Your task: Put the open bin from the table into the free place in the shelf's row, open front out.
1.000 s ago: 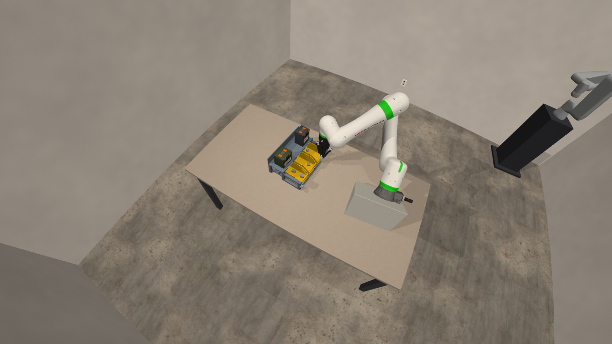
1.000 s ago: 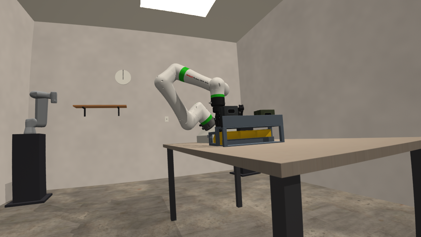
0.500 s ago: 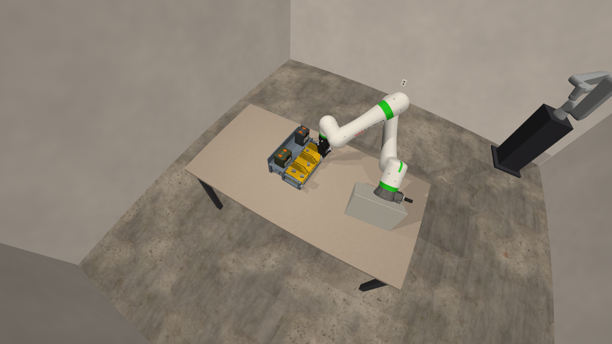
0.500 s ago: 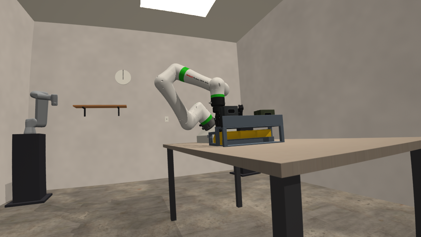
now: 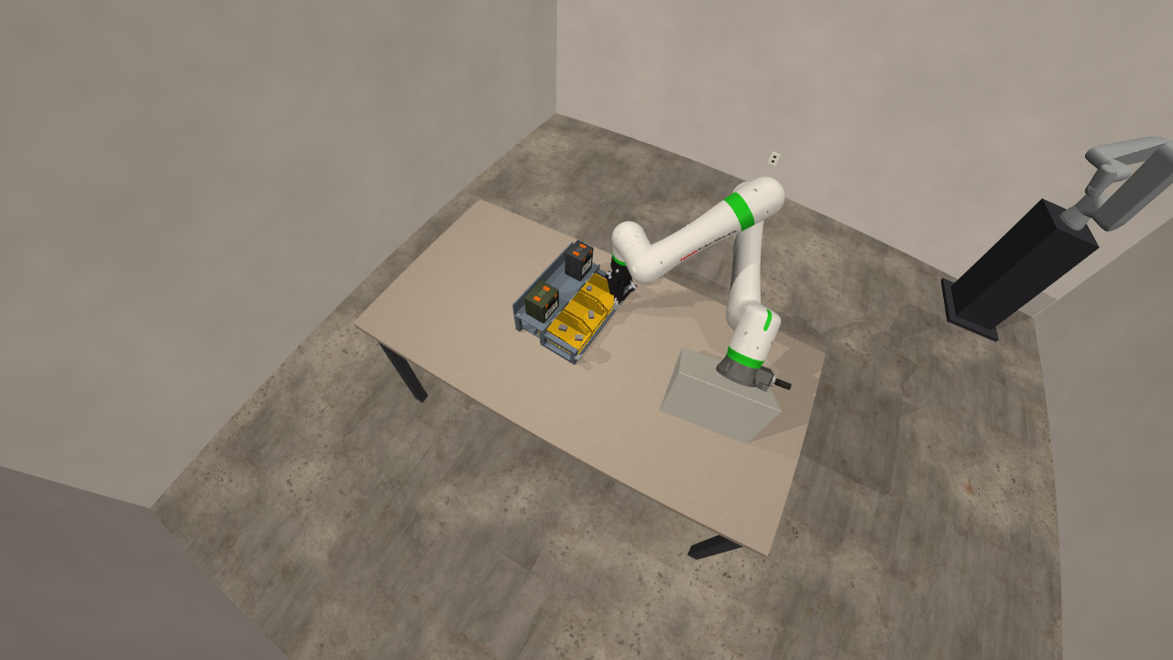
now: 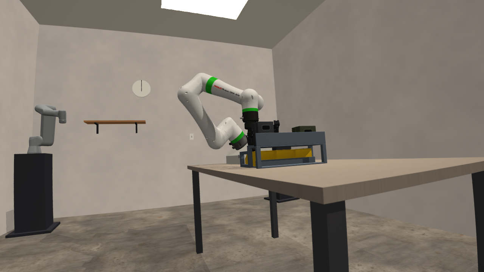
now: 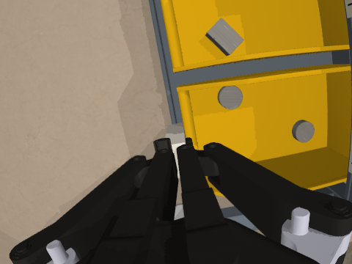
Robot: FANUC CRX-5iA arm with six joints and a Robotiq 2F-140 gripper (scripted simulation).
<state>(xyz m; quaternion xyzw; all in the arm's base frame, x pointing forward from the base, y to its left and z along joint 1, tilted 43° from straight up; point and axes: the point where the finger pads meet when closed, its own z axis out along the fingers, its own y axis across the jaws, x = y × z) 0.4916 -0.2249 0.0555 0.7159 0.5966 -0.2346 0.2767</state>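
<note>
My hand is 110 mm to the right of the shelf lip, 40 mm above it and 20 mm short of it. Also, from my hand: grey shelf floor 150 mm ahead, 90 mm to the left, 50 mm below.
</note>
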